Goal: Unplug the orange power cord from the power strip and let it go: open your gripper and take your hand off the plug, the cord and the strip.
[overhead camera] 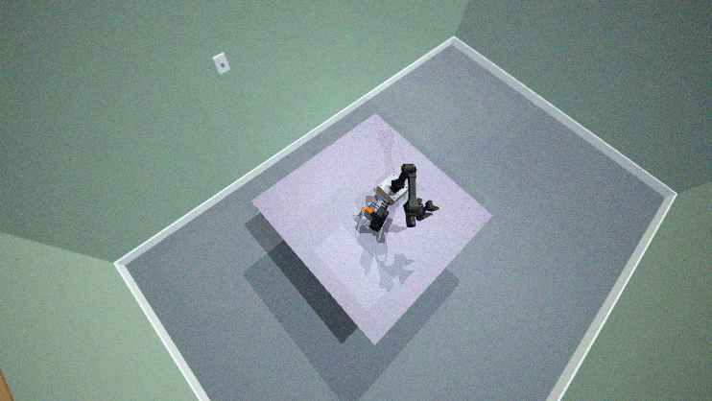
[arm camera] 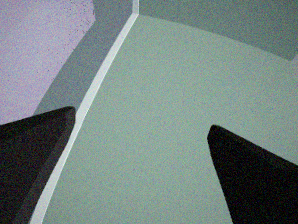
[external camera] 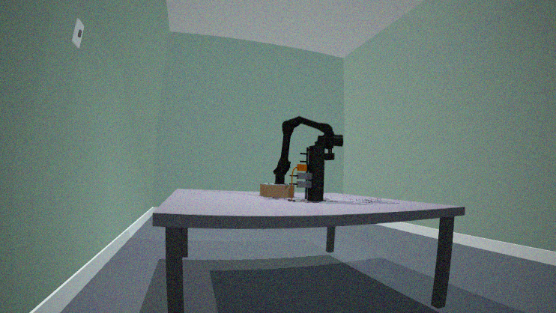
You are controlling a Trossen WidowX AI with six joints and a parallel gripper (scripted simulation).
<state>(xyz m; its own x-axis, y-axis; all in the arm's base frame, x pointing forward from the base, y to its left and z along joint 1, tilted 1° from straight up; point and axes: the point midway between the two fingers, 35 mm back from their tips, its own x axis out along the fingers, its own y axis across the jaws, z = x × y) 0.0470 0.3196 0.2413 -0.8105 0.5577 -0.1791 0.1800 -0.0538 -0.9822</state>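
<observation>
The orange plug lies 29 cm ahead of my gripper tip, 28 cm to the right of it and 13 cm below it.
</observation>
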